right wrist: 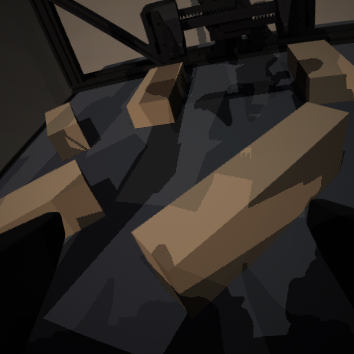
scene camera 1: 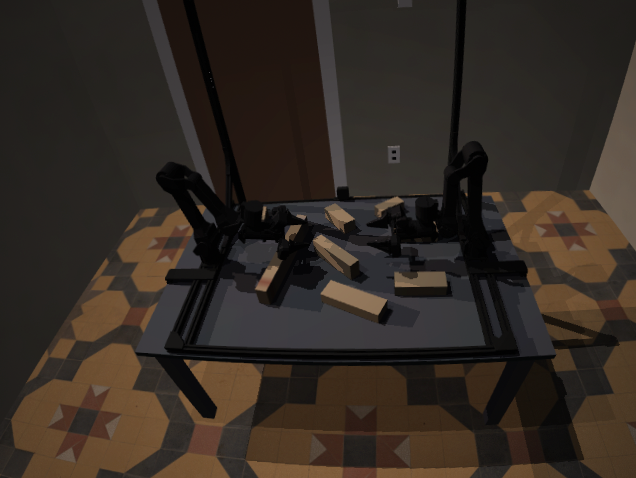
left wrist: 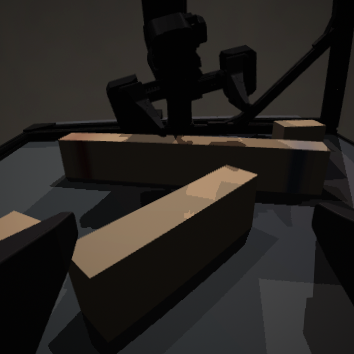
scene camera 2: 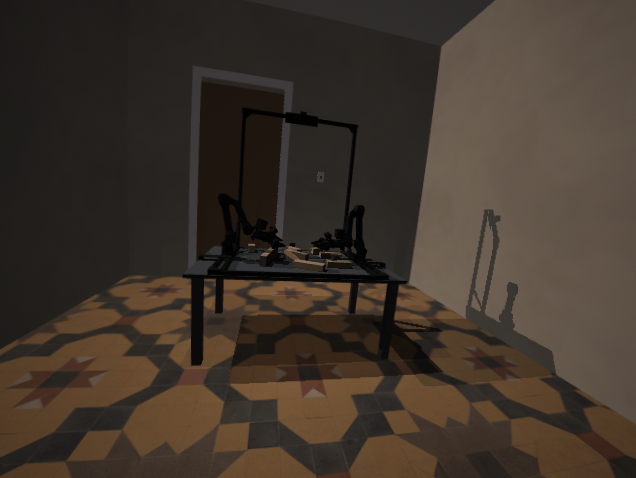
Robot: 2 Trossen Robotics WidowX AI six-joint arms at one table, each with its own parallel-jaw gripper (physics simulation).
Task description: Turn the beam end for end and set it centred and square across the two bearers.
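Pixels of known places: left gripper, fingertip midpoint: [right wrist: 232, 38] [scene camera 1: 366, 233] [left wrist: 196, 219] [scene camera 2: 312, 244]; right gripper, fingertip midpoint: [right wrist: 187, 217] [scene camera 1: 308, 233] [left wrist: 206, 120] [scene camera 2: 283, 243]; left arm's base, link origin: [right wrist: 228, 46] [scene camera 1: 475, 253] [scene camera 2: 360, 260]; right arm's base, link origin: [scene camera 1: 211, 260] [left wrist: 179, 122] [scene camera 2: 227, 254].
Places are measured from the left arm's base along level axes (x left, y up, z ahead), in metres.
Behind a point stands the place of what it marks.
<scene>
The long wooden beam [scene camera 1: 268, 281] @[x 0.147, y 0.044, z 0.663 m] [scene camera 2: 267, 256] @[x 0.159, y 0.037, z 0.657 m] [left wrist: 200, 162] @[x -0.023, y 0.018, z 0.617 m] lies at the left of the table in scene camera 1; its near end has a reddish band, its far end a dark blue one in the left wrist view. Similar plain blocks lie around; which are the bearers I cannot tell. One block [scene camera 1: 336, 256] @[x 0.040, y 0.042, z 0.459 m] [left wrist: 170, 225] @[x 0.015, y 0.044, z 0.437 m] [right wrist: 235, 200] @[x -0.008, y 0.044, z 0.499 m] lies slanted between the grippers. My right gripper [scene camera 1: 303, 235] @[x -0.023, y 0.091, z 0.552 m] [scene camera 2: 280, 242] @[x -0.023, y 0.091, z 0.552 m] [right wrist: 187, 217] @[x -0.023, y 0.091, z 0.552 m] is open and empty, above the beam's middle part. My left gripper [scene camera 1: 374, 233] @[x 0.003, y 0.101, z 0.360 m] [scene camera 2: 314, 243] @[x 0.003, y 0.101, z 0.360 m] [left wrist: 196, 219] @[x 0.003, y 0.101, z 0.360 m] is open and empty, right of the slanted block.
Plain blocks lie at the front middle [scene camera 1: 353, 301] @[x 0.209, y 0.019, z 0.402 m], front right [scene camera 1: 420, 283] @[x 0.144, y 0.019, z 0.201 m], back middle [scene camera 1: 339, 218] @[x -0.178, y 0.028, z 0.461 m] and back right [scene camera 1: 389, 206] @[x -0.247, y 0.023, z 0.275 m]. Another block [left wrist: 300, 131] @[x -0.223, y 0.020, z 0.751 m] stands beyond the beam, partly behind the right arm in scene camera 1. A black frame [scene camera 1: 329, 351] @[x 0.366, y -0.003, z 0.463 m] edges the table's front.
</scene>
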